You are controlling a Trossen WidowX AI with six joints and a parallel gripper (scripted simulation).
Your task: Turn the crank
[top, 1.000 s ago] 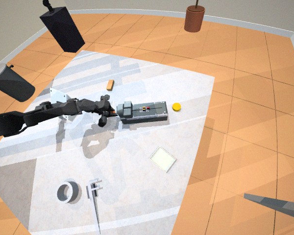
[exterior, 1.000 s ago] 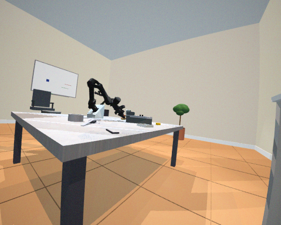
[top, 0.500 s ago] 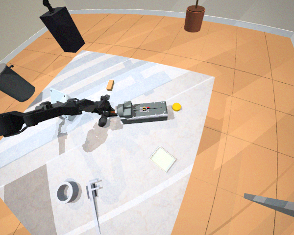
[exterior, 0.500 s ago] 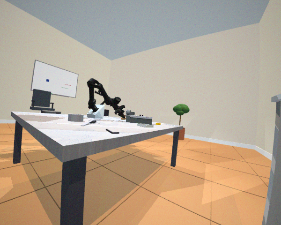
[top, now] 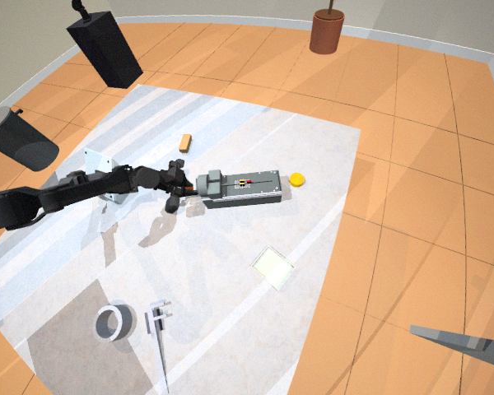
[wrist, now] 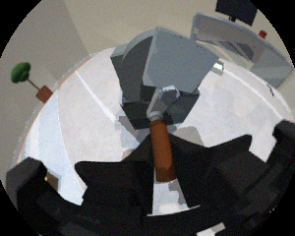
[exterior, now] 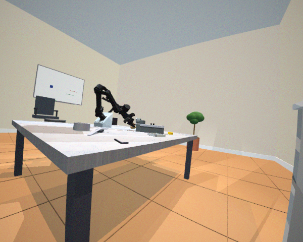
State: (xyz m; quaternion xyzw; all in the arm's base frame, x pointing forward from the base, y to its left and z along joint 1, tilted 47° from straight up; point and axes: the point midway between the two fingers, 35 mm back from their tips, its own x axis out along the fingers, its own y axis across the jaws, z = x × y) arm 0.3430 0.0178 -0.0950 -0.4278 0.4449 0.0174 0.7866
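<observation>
The orange-brown crank handle is 2 cm behind my gripper tip, 1 cm to the right of it and 3 cm above it. Also, from my gripper tip: tan block (18 cm behind, 20 cm to the left, 2 cm below); red pointer (17 cm ahead, 7 cm to the left, 5 cm above); yellow disc (31 cm ahead, 17 cm to the left, 3 cm below).
</observation>
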